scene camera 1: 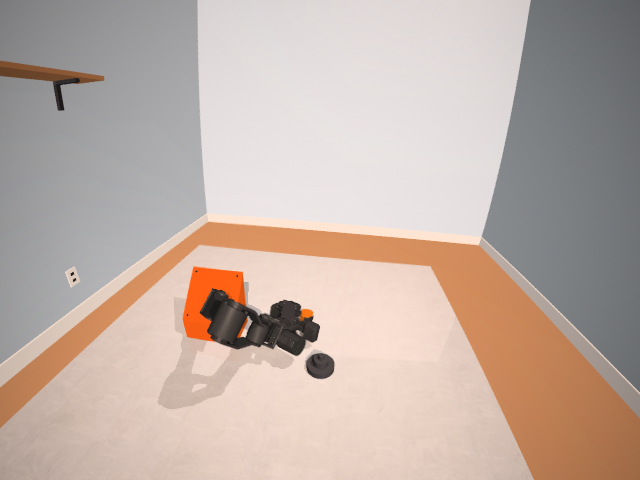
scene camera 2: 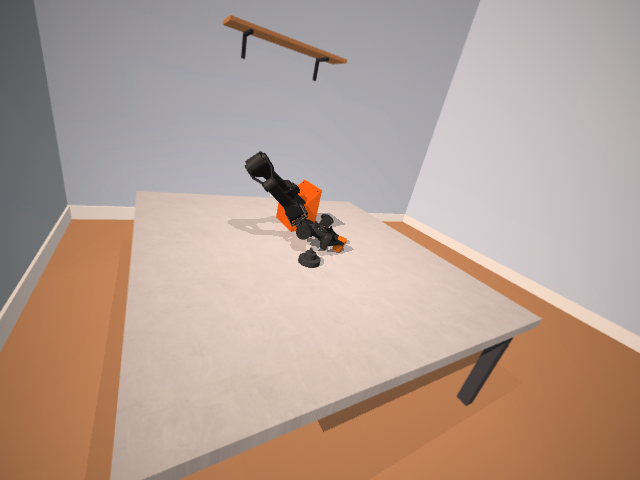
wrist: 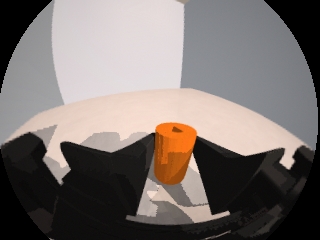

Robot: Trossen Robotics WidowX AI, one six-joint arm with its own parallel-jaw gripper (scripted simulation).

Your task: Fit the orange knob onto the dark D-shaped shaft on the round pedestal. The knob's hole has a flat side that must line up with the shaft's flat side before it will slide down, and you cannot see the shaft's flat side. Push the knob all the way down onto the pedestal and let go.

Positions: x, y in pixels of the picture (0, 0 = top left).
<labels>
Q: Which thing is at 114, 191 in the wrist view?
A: My gripper.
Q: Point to an orange knob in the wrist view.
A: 174, 142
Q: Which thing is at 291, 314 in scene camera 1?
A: My gripper.
</labels>
